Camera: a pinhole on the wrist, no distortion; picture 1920 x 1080 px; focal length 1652.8 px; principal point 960.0 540.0 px. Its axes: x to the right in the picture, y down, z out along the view. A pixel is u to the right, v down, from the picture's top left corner.
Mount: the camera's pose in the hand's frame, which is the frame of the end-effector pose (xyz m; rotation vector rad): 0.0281 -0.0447 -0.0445 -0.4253 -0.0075 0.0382
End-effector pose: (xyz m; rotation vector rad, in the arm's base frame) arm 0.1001 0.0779 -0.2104 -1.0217 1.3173 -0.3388
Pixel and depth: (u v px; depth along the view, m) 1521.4 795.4 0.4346
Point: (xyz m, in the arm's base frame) 0.3725 0.2040 -0.4983
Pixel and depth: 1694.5 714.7 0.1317
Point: 0.1783 0.0599 -0.2884
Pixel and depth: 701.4 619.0 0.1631
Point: 0.1817 0.1362 -0.2409
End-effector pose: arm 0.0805 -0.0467 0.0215 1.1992 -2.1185 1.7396
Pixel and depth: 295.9 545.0 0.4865
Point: 0.2425 -0.3118 -0.3176
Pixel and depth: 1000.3 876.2 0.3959
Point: 0.0373 -0.3074 -0.1975
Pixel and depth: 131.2 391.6 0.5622
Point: 0.3449 -0.3505 -0.3802
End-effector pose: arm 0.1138 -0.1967 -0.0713 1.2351 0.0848 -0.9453
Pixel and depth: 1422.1 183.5 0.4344
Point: 0.0775 -0.6000 0.0391
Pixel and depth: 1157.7 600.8 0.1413
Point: 0.1186 -0.2882 -0.0486
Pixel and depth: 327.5 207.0 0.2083
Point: 0.0116 -0.3009 0.0181
